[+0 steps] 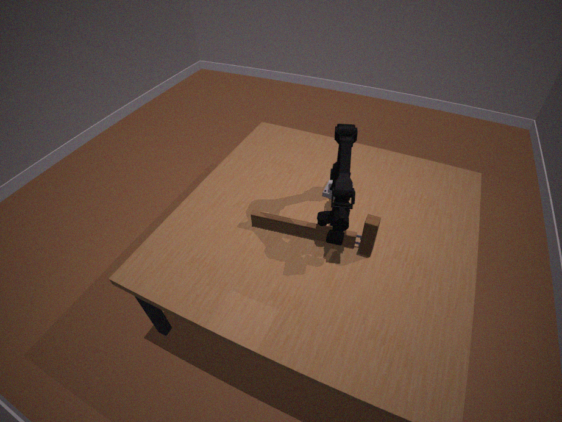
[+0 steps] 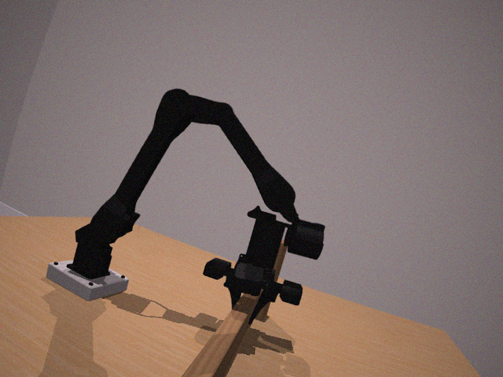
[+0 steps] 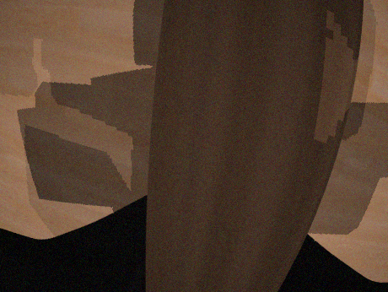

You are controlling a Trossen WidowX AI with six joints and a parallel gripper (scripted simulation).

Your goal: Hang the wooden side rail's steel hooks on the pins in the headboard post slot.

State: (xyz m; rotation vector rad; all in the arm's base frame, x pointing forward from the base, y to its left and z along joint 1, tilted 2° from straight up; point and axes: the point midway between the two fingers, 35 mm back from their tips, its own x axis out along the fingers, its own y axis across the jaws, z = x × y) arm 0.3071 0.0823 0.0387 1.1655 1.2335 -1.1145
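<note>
Right now my gripper tip is 120 mm to the right of the headboard post and 60 mm below it.
</note>
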